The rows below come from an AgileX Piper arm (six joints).
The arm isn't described. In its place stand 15 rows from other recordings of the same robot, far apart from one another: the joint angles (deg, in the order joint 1, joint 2, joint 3, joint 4, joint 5, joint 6), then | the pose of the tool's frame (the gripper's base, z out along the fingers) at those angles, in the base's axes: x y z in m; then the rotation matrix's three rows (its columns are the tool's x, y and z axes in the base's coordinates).
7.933 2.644 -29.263 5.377 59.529 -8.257 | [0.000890 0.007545 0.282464], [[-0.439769 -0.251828 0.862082], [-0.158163 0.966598 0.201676], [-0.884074 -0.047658 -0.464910]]
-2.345 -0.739 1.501 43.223 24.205 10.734 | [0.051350 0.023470 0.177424], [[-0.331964 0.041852 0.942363], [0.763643 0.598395 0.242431], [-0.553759 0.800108 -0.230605]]
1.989 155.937 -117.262 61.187 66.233 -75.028 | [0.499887 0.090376 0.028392], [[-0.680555 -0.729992 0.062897], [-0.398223 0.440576 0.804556], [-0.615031 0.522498 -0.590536]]
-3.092 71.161 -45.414 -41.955 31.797 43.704 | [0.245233 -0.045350 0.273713], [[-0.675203 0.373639 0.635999], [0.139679 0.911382 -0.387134], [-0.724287 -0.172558 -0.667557]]
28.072 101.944 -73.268 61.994 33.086 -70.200 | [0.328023 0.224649 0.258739], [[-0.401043 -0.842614 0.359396], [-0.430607 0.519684 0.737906], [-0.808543 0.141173 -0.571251]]
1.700 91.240 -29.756 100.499 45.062 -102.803 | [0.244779 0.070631 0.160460], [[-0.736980 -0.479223 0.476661], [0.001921 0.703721 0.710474], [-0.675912 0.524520 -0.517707]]
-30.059 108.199 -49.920 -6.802 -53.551 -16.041 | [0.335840 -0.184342 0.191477], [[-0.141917 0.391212 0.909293], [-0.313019 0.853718 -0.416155], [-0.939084 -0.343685 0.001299]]
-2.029 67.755 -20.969 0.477 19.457 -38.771 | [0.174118 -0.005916 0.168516], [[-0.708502 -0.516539 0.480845], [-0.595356 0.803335 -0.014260], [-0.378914 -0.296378 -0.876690]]
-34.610 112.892 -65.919 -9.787 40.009 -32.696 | [0.290481 -0.212547 0.127295], [[-0.994736 -0.084593 0.057827], [-0.093424 0.980536 -0.172690], [-0.042093 -0.177184 -0.983277]]
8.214 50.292 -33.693 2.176 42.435 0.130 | [0.150885 0.024136 0.262417], [[-0.805302 -0.133383 0.577666], [-0.085642 0.990316 0.109272], [-0.586647 0.038525 -0.808926]]
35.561 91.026 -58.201 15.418 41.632 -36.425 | [0.241717 0.192561 0.223758], [[-0.424783 -0.884749 0.191778], [-0.810763 0.466041 0.354217], [-0.402769 -0.005022 -0.915288]]
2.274 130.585 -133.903 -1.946 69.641 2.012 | [0.501362 0.017010 0.290566], [[-0.876918 -0.003964 0.480623], [-0.011522 0.999852 -0.012776], [-0.480502 -0.016741 -0.876834]]
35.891 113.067 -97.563 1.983 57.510 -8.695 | [0.347450 0.254707 0.259241], [[-0.665527 -0.689315 0.286215], [-0.645415 0.724100 0.243144], [-0.374850 -0.022908 -0.926802]]
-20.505 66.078 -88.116 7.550 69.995 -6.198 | [0.191644 -0.059677 0.469000], [[-0.651640 0.222261 0.725235], [0.177144 0.974261 -0.139411], [-0.737554 0.037625 -0.674239]]
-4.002 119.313 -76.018 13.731 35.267 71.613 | [0.408891 -0.016105 0.126081], [[-0.089398 0.949109 0.301994], [0.991616 0.056410 0.116258], [0.093306 0.309856 -0.946194]]
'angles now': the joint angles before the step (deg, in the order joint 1, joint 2, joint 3, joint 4, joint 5, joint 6). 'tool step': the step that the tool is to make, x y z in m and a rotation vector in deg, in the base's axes. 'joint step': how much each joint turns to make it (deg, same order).
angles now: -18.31, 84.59, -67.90, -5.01, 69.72, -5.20
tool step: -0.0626, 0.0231, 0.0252, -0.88, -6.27, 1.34
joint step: 0.02, -15.84, 8.79, 1.49, 0.71, -1.62
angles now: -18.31, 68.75, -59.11, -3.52, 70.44, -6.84
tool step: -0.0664, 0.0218, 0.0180, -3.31, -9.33, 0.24
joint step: 0.01, -17.49, 7.09, -0.12, 0.48, -0.28
